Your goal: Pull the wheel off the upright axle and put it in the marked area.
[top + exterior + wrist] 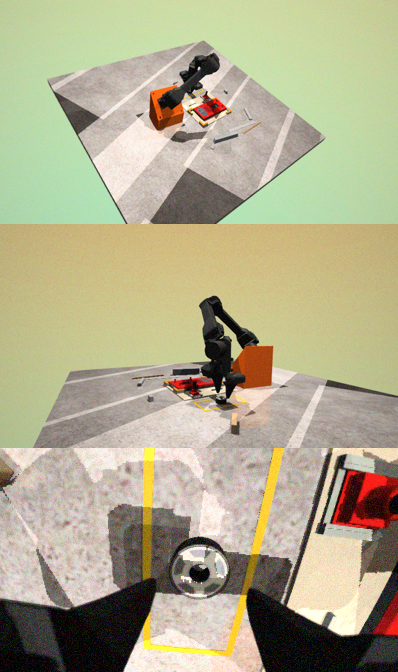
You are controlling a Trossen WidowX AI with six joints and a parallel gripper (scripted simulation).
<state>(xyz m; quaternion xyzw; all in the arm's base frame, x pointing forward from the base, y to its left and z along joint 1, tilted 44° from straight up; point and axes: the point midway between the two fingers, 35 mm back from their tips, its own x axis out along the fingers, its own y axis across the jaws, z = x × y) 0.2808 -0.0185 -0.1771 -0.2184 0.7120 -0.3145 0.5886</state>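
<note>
The wheel lies 20 mm below my gripper tip and 10 mm ahead of it. From my gripper tip the other things lie so: grey cube: 230 mm ahead, 140 mm to the right, 10 mm below; wooden block: 160 mm to the left, 90 mm ahead, 10 mm below.
</note>
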